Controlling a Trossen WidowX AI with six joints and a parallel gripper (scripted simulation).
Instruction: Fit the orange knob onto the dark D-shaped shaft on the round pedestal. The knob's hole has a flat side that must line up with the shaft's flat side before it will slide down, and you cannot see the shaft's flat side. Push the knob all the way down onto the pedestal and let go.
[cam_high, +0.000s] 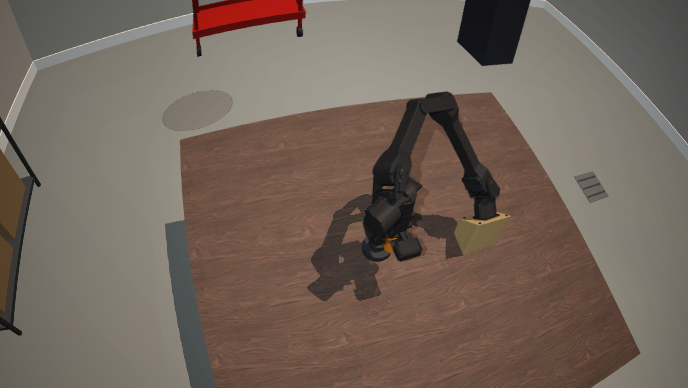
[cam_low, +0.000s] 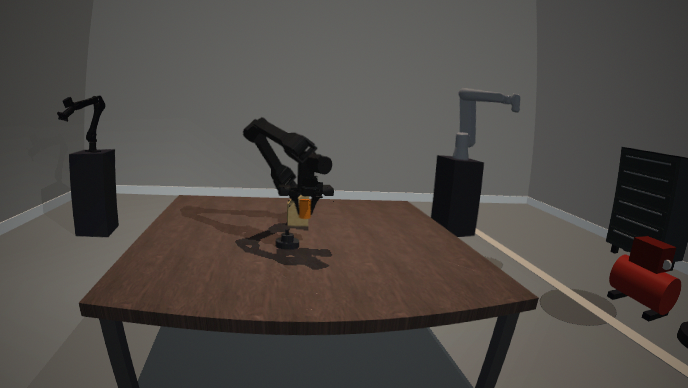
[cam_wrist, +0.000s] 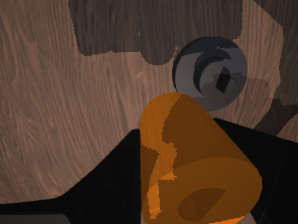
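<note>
The dark round pedestal lies 6 cm to the right of my gripper tip and 8 cm below it. Round my gripper tip: orange knob 2 cm above.
</note>
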